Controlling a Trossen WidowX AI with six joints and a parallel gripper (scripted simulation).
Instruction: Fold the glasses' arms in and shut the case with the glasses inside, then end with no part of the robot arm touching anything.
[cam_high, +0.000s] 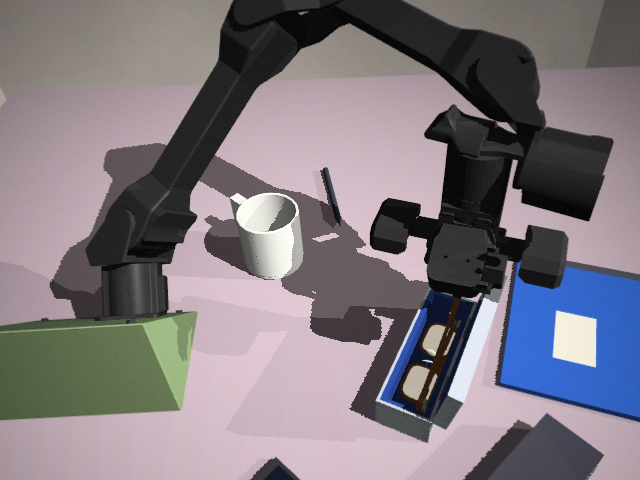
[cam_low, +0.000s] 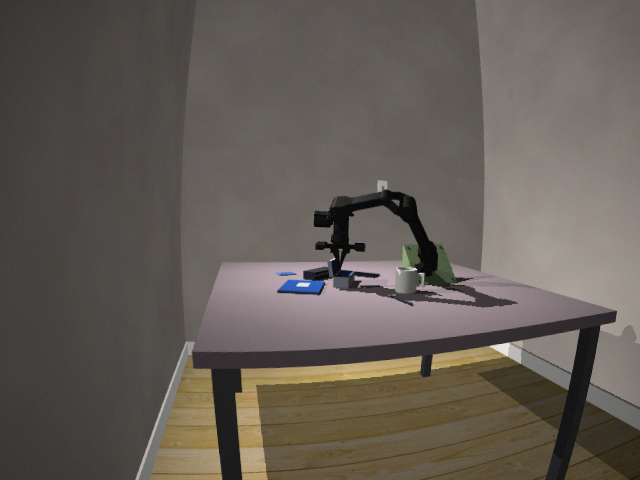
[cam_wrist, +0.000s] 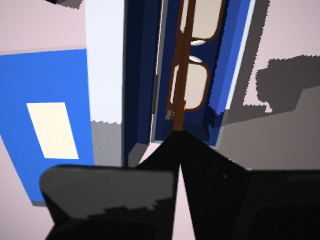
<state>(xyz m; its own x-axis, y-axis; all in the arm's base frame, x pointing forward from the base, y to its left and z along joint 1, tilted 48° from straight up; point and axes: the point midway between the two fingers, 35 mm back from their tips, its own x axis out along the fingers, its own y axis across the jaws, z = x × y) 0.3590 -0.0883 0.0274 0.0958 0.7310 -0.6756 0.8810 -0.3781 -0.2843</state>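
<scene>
Now: hand 70 mm to the left of the glasses case lid and 40 mm above it. From my hand the other things lie so: dark grey box (200 mm to the right, 80 mm below, 10 mm ahead); white mug (200 mm behind, 160 mm to the left, 70 mm below); glasses case (60 mm to the right, 60 mm below, 20 mm behind).
</scene>
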